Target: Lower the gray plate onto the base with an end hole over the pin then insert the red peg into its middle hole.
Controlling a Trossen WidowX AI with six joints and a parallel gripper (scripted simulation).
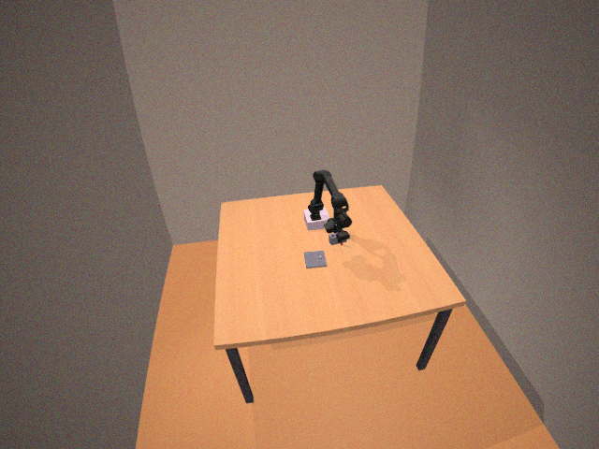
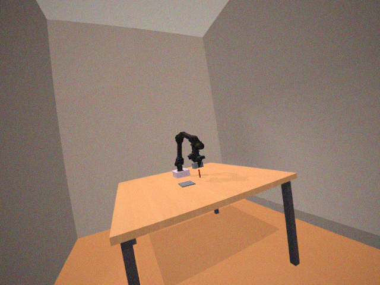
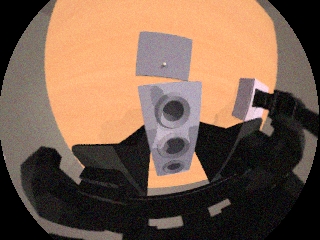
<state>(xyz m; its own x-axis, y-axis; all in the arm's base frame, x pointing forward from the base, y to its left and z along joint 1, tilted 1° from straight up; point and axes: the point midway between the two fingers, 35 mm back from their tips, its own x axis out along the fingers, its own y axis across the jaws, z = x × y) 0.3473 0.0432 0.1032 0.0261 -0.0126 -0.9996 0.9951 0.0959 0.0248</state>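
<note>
My gripper tip is now 10 mm past the base, 110 mm to the left of it and 120 mm above it. From my gripper tip the other things lie so: gray plate: 30 mm above.
</note>
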